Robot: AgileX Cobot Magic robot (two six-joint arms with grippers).
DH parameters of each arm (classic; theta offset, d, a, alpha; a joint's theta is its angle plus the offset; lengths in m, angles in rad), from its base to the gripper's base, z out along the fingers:
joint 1: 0 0.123 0 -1.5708
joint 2: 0.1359 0 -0.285 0
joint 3: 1.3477 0 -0.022 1.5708
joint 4: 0 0.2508 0 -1.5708
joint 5: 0 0 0.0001 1.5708
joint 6: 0 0.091 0 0
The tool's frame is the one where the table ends.
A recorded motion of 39 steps. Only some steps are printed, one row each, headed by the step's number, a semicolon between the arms.
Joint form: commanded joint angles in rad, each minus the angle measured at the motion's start. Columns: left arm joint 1, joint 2, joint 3, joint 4, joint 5, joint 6; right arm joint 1, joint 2, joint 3, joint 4, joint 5, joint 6.
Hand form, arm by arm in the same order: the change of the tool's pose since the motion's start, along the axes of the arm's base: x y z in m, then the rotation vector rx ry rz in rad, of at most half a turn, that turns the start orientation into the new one. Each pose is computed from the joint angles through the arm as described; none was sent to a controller.
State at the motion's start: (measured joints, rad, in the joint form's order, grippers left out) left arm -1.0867 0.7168 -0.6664 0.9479 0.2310 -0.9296; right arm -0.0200 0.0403 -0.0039 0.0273 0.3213 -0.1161
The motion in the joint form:
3: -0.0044 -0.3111 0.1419 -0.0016 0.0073 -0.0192; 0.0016 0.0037 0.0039 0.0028 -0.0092 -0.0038
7: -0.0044 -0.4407 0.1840 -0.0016 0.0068 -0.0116; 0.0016 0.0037 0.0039 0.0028 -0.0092 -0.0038
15: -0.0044 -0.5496 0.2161 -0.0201 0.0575 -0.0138; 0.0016 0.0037 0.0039 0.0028 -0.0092 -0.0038
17: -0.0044 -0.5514 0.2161 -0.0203 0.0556 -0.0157; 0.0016 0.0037 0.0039 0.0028 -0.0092 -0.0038
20: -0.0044 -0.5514 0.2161 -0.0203 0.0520 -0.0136; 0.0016 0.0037 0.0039 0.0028 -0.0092 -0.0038
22: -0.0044 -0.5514 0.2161 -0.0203 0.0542 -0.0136; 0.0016 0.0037 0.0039 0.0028 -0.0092 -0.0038
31: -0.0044 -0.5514 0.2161 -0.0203 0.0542 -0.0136; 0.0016 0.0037 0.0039 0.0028 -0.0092 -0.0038
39: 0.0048 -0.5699 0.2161 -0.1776 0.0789 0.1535; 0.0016 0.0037 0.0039 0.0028 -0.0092 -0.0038
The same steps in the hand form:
3: -0.0303 0.0578 -0.0114 -0.1592 -0.0593 0.0016; 0.0005 0.0001 -0.0007 -0.0009 -0.0016 0.0025
7: -0.0419 0.0801 -0.0156 -0.2323 -0.1058 0.0005; 0.0005 0.0001 -0.0007 -0.0009 -0.0016 0.0025
15: -0.0482 0.0994 -0.0235 -0.2876 -0.1022 0.0365; 0.0005 0.0001 -0.0007 -0.0009 -0.0016 0.0025
17: -0.0485 0.0997 -0.0233 -0.2914 -0.1022 0.0348; 0.0005 0.0001 -0.0007 -0.0009 -0.0016 0.0025
20: -0.0487 0.0995 -0.0231 -0.2916 -0.1053 0.0320; 0.0005 0.0001 -0.0007 -0.0009 -0.0016 0.0025
22: -0.0486 0.0996 -0.0233 -0.2907 -0.1044 0.0338; 0.0005 0.0001 -0.0007 -0.0009 -0.0016 0.0025
31: -0.0486 0.0996 -0.0233 -0.2907 -0.1044 0.0338; 0.0005 0.0001 -0.0007 -0.0009 -0.0016 0.0025
39: -0.0507 0.1019 -0.0270 -0.2566 -0.0951 0.0306; 0.0005 0.0001 -0.0007 -0.0009 -0.0016 0.0025

